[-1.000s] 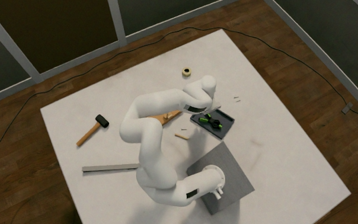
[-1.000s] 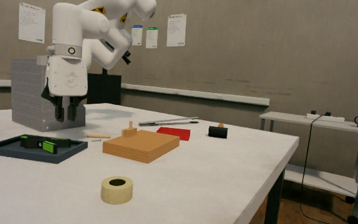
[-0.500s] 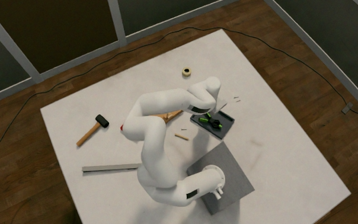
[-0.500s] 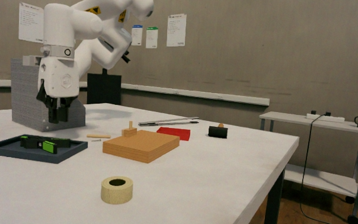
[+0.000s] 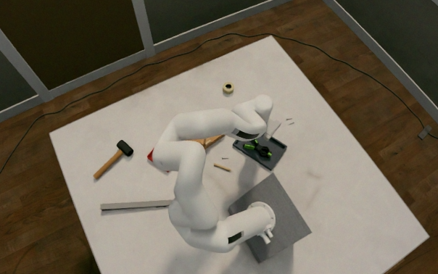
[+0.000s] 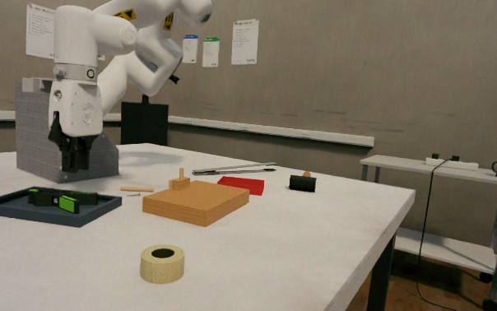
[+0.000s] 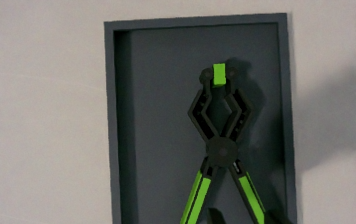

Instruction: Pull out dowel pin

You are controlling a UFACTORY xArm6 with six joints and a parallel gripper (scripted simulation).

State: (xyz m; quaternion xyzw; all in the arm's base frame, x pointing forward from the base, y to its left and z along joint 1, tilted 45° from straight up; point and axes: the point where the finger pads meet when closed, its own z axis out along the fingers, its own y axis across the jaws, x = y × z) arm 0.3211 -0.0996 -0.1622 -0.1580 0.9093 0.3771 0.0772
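My hand is 90 mm above the dark tray, 30 mm to the left of it and 30 mm past it. The rest, counted from my hand: dowel pin 190 mm to the left, 110 mm ahead, 40 mm below; then loose dowel 180 mm to the left, 90 mm below, 30 mm behind; then small wooden block 190 mm to the left, 110 mm ahead, 60 mm below.
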